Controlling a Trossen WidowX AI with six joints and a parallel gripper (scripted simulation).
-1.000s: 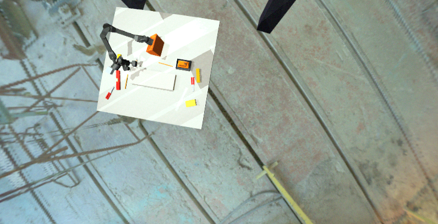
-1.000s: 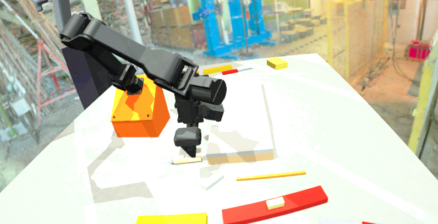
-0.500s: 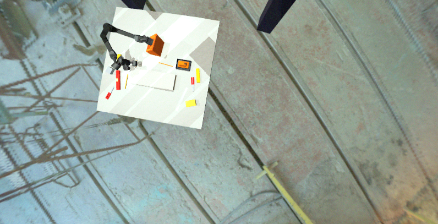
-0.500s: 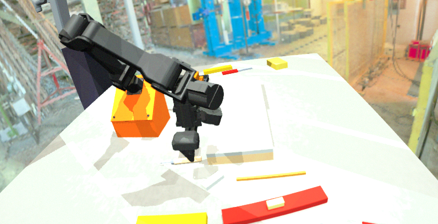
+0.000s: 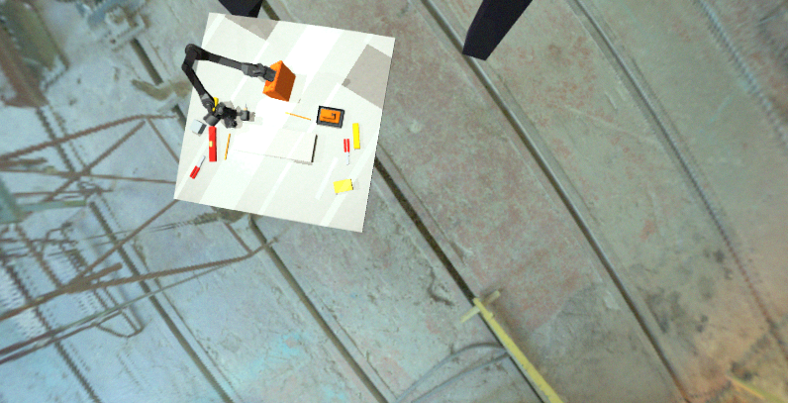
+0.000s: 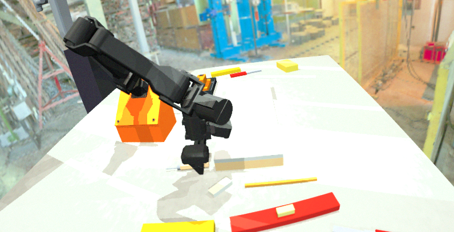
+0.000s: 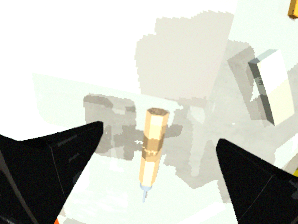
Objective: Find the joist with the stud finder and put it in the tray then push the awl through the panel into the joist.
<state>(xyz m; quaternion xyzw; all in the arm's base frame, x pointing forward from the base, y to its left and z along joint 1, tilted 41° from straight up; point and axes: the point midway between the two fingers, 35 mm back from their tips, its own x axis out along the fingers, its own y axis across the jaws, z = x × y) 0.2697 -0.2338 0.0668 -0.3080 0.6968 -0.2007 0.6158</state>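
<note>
Now: the awl 6 cm behind my gripper tip, 1 cm to the right of it and 1 cm below it. Round my gripper tip: white block: 8 cm to the right, 6 cm ahead, 1 cm below; then red level: 22 cm ahead, 16 cm to the right; then dark tray: 56 cm to the left, 15 cm behind, 1 cm below.
</note>
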